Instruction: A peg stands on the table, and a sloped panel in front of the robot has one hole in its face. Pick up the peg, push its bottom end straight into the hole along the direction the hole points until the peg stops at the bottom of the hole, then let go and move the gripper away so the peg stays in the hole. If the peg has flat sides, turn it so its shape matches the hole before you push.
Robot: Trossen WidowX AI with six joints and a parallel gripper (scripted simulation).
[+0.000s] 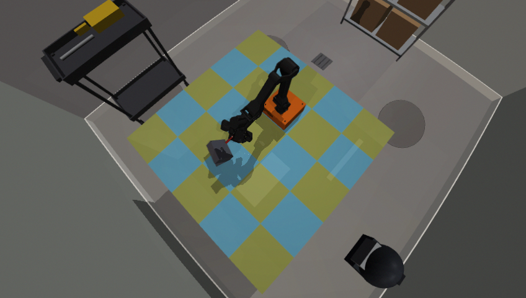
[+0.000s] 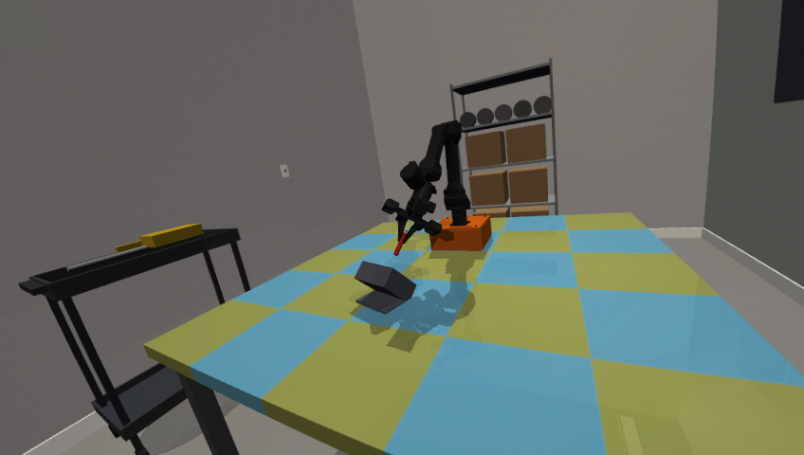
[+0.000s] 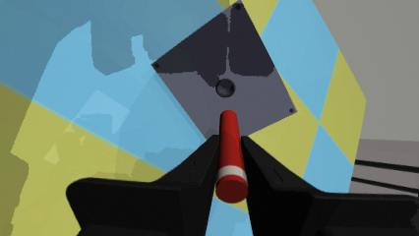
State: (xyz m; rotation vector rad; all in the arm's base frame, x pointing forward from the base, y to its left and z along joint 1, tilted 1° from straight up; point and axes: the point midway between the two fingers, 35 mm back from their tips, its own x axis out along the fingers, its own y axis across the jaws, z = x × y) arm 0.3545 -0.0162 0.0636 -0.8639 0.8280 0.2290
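The dark sloped panel is 9 cm below my gripper tip, 9 cm ahead of it and 1 cm to the right of it. Also, from my gripper tip: red round peg 1 cm behind, 1 cm above.
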